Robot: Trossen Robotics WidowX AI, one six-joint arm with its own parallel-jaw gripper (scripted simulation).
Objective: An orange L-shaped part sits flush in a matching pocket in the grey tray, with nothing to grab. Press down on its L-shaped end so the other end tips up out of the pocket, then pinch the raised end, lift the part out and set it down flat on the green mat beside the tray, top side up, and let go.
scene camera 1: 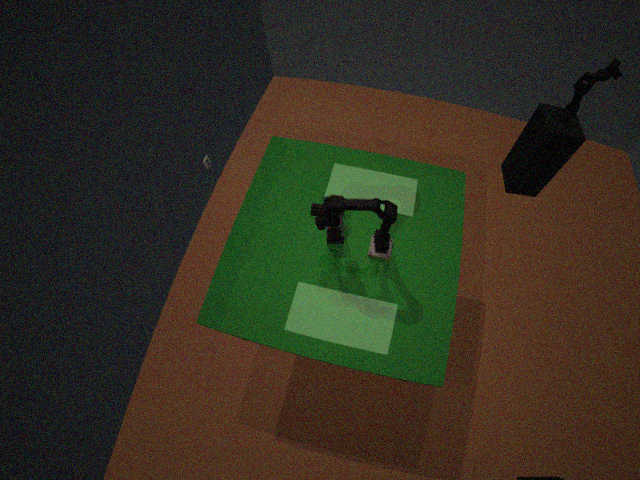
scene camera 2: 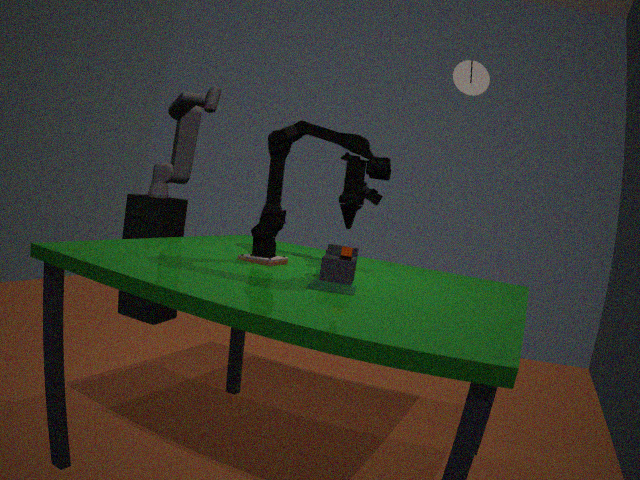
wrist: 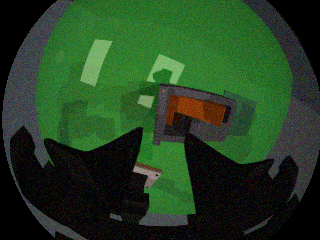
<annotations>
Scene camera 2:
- my gripper: 348, 228
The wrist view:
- my gripper: 164, 134
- orange L-shaped part: 213, 113
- green mat: 245, 109
</annotations>
